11 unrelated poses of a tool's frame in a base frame.
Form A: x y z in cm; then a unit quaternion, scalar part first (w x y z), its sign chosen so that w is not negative.
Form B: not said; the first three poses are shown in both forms.
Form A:
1: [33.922 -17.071 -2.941 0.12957 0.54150 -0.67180 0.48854]
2: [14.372 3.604 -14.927 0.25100 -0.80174 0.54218 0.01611]
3: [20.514 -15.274 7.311 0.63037 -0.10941 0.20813 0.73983]
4: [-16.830 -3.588 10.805 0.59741 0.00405 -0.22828 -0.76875]
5: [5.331 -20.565 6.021 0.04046 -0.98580 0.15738 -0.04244]
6: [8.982 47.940 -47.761 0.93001 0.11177 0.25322 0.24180]
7: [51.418 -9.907 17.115 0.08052 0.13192 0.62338 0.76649]
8: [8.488 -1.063 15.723 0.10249 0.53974 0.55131 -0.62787]
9: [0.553 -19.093 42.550 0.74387 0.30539 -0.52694 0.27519]
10: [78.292 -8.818 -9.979 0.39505 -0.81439 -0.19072 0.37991]
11: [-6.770 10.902 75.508 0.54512 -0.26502 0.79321 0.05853]
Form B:
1: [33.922 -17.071 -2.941 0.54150 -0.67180 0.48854 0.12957]
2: [14.372 3.604 -14.927 -0.80174 0.54218 0.01611 0.25100]
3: [20.514 -15.274 7.311 -0.10941 0.20813 0.73983 0.63037]
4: [-16.830 -3.588 10.805 0.00405 -0.22828 -0.76875 0.59741]
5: [5.331 -20.565 6.021 -0.98580 0.15738 -0.04244 0.04046]
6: [8.982 47.940 -47.761 0.11177 0.25322 0.24180 0.93001]
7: [51.418 -9.907 17.115 0.13192 0.62338 0.76649 0.08052]
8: [8.488 -1.063 15.723 0.53974 0.55131 -0.62787 0.10249]
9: [0.553 -19.093 42.550 0.30539 -0.52694 0.27519 0.74387]
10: [78.292 -8.818 -9.979 -0.81439 -0.19072 0.37991 0.39505]
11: [-6.770 10.902 75.508 -0.26502 0.79321 0.05853 0.54512]
